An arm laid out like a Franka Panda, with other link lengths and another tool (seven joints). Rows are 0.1 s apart.
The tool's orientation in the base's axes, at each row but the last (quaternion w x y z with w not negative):
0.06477 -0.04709 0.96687 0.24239
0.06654 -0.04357 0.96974 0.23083
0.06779 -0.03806 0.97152 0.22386
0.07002 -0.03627 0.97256 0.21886
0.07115 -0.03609 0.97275 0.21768
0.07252 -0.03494 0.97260 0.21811
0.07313 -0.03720 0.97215 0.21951
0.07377 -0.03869 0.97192 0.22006
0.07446 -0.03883 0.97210 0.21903
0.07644 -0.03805 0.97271 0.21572
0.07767 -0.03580 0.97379 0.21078
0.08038 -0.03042 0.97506 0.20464
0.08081 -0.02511 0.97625 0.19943
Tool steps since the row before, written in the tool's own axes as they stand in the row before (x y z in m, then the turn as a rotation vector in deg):
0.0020 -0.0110 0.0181 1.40 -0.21 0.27
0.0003 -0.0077 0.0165 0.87 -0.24 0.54
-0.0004 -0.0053 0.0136 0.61 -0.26 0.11
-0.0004 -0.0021 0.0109 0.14 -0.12 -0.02
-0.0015 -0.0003 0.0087 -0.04 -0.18 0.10
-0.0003 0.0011 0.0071 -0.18 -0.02 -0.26
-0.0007 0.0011 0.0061 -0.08 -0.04 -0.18
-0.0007 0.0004 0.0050 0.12 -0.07 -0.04
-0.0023 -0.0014 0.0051 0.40 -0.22 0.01
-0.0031 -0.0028 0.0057 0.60 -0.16 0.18
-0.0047 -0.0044 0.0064 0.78 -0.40 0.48
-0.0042 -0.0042 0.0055 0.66 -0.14 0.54
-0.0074 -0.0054 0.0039 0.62 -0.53 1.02
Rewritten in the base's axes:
0.0012 -0.0012 -0.0212 -1.33 -0.14 -0.54
0.0024 0.0006 -0.0180 -0.77 -0.02 -0.71
0.0025 0.0012 -0.0143 -0.56 -0.21 -0.30
0.0019 0.0028 -0.0106 -0.13 -0.12 -0.05
0.0026 0.0035 -0.0077 0.07 -0.12 -0.16
0.0011 0.0041 -0.0058 0.15 -0.12 0.25
0.0013 0.0037 -0.0049 0.06 -0.11 0.16
0.0013 0.0026 -0.0042 -0.12 -0.09 -0.01
0.0031 0.0010 -0.0048 -0.37 -0.21 -0.17
0.0041 0.0000 -0.0057 -0.55 -0.09 -0.33
0.0060 -0.0012 -0.0068 -0.66 -0.19 -0.72
0.0053 -0.0015 -0.0059 -0.56 0.07 -0.65
0.0083 -0.0033 -0.0044 -0.42 -0.10 -1.23

